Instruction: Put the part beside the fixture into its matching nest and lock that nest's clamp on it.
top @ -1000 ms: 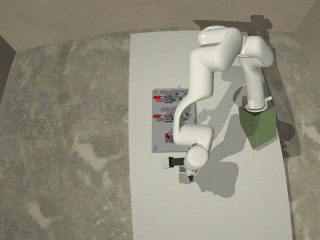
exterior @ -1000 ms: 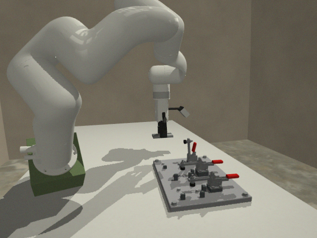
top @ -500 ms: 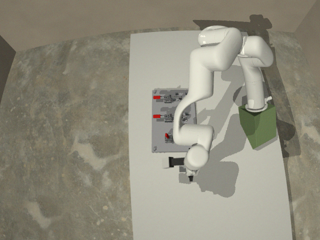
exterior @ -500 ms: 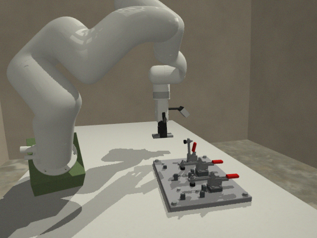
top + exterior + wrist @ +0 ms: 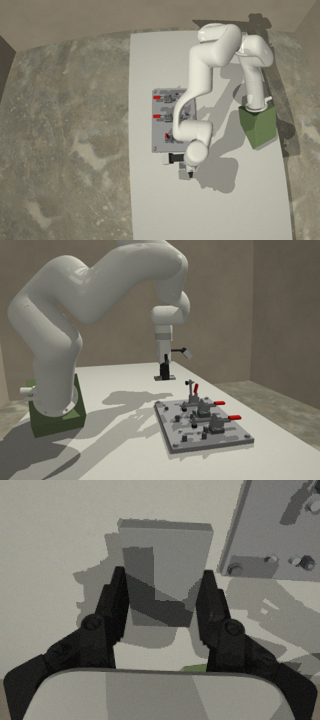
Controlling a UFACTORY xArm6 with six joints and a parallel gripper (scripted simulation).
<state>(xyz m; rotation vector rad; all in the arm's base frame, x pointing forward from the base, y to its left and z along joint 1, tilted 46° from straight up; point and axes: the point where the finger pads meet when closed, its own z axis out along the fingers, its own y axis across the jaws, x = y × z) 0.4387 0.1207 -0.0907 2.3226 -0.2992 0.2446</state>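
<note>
Right now the fixture plate is 10 mm behind my hand, 260 mm to the right of it and 100 mm below it. From my hand the other things lie so: flat grey block (20 mm below).
</note>
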